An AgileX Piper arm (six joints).
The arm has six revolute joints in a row. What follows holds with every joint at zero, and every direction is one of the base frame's.
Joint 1 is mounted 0.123 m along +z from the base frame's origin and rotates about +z.
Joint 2 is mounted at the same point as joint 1 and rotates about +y.
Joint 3 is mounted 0.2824 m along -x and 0.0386 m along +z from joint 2 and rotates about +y.
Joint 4 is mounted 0.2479 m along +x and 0.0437 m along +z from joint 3 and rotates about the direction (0.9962, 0, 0.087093).
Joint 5 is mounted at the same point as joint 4 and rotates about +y.
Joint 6 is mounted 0.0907 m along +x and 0.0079 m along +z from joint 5 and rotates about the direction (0.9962, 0, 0.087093).
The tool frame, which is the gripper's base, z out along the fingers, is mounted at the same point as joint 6; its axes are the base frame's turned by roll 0, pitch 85 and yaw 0 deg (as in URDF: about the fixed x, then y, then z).
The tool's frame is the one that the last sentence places.
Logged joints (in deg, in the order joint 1, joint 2, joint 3, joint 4, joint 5, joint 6), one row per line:
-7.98, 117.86, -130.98, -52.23, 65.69, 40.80
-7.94, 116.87, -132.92, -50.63, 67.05, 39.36
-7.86, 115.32, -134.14, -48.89, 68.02, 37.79
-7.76, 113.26, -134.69, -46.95, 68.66, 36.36
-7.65, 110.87, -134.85, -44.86, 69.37, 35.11
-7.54, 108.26, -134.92, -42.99, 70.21, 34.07
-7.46, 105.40, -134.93, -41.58, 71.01, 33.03
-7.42, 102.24, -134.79, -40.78, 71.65, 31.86
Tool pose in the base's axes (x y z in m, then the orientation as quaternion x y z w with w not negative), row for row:
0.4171, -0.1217, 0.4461, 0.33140, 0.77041, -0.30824, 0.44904
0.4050, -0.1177, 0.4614, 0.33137, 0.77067, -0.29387, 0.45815
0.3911, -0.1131, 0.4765, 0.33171, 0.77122, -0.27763, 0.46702
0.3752, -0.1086, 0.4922, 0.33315, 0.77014, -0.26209, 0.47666
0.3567, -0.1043, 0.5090, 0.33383, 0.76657, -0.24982, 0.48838
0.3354, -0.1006, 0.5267, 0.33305, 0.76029, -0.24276, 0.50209
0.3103, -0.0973, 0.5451, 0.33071, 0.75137, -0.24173, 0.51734
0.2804, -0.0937, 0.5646, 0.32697, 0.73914, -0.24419, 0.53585
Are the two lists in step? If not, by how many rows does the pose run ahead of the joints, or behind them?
The pose runs 2 rows ahead of the joints: the pose in row i belongs to the joints in row i + 2.
